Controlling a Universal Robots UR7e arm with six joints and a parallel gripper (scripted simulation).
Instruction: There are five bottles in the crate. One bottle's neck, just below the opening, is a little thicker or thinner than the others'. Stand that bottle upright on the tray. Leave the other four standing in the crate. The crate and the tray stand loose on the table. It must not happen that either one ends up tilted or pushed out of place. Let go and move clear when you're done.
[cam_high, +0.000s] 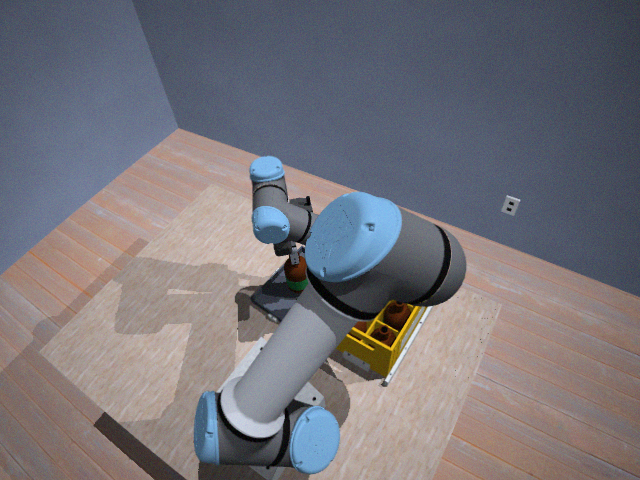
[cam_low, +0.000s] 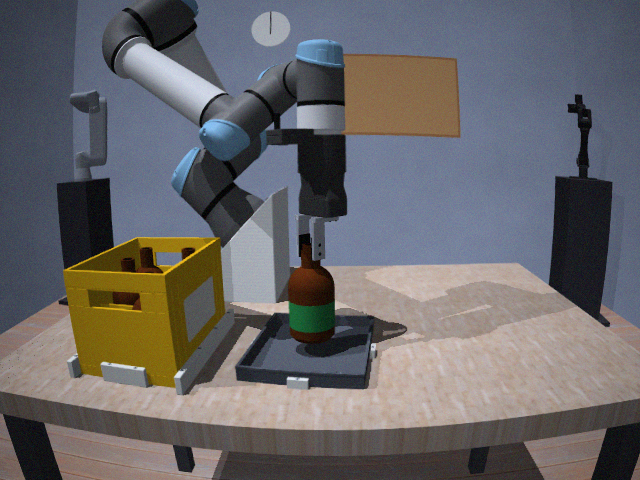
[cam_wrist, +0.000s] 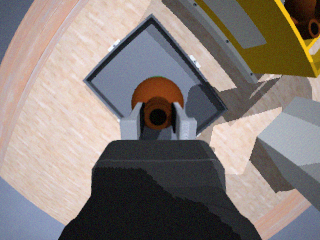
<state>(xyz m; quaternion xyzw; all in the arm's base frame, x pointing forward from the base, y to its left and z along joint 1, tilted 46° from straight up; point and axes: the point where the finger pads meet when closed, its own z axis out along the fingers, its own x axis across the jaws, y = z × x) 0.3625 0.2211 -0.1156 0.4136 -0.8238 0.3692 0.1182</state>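
My hand is 170 mm above the dark tray. From my hand the other things lie so: bottle 220 mm to the right, 140 mm ahead, 90 mm below; yellow crate 270 mm to the right, 100 mm below, 50 mm ahead.
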